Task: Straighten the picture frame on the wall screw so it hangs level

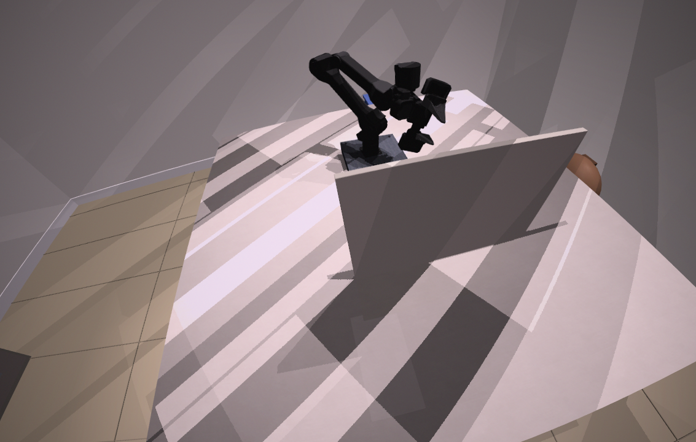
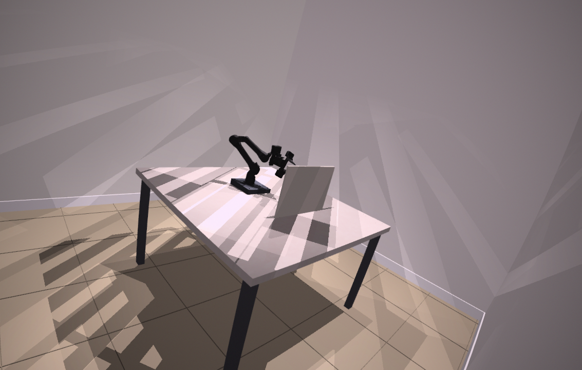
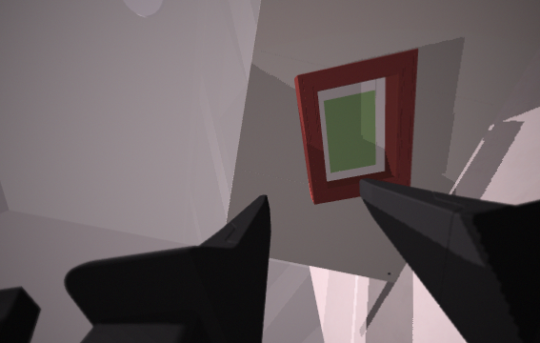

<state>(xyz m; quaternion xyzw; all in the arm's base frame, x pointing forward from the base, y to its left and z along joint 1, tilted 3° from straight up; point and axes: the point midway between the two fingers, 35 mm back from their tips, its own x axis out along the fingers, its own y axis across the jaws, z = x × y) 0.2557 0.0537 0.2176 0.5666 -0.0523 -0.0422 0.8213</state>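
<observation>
Right now my gripper tip is 150 mm short of the picture frame, 50 mm to the left of it and 70 mm above it. The rest, counted from my gripper tip: wall panel 160 mm ahead, 40 mm to the right, 90 mm below.
</observation>
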